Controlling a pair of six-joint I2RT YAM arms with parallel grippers.
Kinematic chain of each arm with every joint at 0, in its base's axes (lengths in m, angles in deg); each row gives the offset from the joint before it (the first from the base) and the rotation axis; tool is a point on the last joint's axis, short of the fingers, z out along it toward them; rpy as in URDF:
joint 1: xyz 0 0 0.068 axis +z
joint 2: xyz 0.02 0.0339 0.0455 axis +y
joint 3: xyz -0.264 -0.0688 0 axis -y
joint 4: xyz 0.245 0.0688 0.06 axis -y
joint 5: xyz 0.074 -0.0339 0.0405 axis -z
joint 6: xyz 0.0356 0 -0.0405 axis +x
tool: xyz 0 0 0 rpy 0 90 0
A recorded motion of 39 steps. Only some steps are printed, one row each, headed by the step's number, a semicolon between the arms.
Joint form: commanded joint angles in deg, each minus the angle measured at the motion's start. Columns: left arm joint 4, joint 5, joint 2, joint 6, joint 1, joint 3; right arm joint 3, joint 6, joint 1, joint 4, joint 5, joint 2.
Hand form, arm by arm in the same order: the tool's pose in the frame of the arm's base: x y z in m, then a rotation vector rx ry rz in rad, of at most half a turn. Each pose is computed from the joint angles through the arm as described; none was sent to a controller.
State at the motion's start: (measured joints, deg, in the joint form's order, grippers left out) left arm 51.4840 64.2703 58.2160 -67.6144 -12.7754 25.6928; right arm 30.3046 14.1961 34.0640 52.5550 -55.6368 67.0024
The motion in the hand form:
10: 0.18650 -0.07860 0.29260 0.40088 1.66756 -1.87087; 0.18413 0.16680 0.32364 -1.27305 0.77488 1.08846
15: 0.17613 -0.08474 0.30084 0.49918 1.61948 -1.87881; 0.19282 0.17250 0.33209 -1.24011 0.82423 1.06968
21: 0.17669 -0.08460 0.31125 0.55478 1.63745 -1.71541; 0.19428 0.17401 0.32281 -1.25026 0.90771 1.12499
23: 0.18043 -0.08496 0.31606 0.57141 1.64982 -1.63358; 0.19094 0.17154 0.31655 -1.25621 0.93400 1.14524
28: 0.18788 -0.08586 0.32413 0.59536 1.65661 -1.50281; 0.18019 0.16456 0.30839 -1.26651 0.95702 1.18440
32: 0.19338 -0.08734 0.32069 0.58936 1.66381 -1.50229; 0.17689 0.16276 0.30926 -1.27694 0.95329 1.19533
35: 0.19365 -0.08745 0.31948 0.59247 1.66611 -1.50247; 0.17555 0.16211 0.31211 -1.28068 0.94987 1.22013
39: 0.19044 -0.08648 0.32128 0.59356 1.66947 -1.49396; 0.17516 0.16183 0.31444 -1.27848 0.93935 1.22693
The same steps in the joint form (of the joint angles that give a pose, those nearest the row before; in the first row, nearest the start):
10: 4.05 0.85 -0.57 -7.45 -0.90 -0.14; 8.10 -17.44 0.98 -4.07 -4.39 -0.13
15: 4.98 1.39 -2.53 -6.68 -3.37 0.05; 11.45 -17.89 1.11 -7.84 -1.53 1.29
21: -15.27 -0.11 -6.43 10.41 -3.40 4.86; 11.02 -16.55 1.15 -11.36 -2.19 1.57
23: -23.58 -1.55 -6.51 18.09 -3.31 7.76; 9.55 -16.12 1.09 -12.22 -2.70 0.67
28: -33.19 -4.60 -5.45 28.50 -3.23 12.17; 6.39 -14.73 1.11 -12.87 -3.96 -2.21
32: -32.06 -4.77 -3.89 28.57 -3.22 12.15; 6.13 -14.64 1.16 -13.71 -4.71 -3.20
35: -32.08 -4.63 -3.78 28.80 -3.22 12.01; 6.36 -13.11 1.15 -13.38 -5.70 -3.49
39: -33.91 -4.85 -4.78 29.53 -3.22 12.25; 6.48 -12.20 1.12 -12.38 -6.00 -3.51

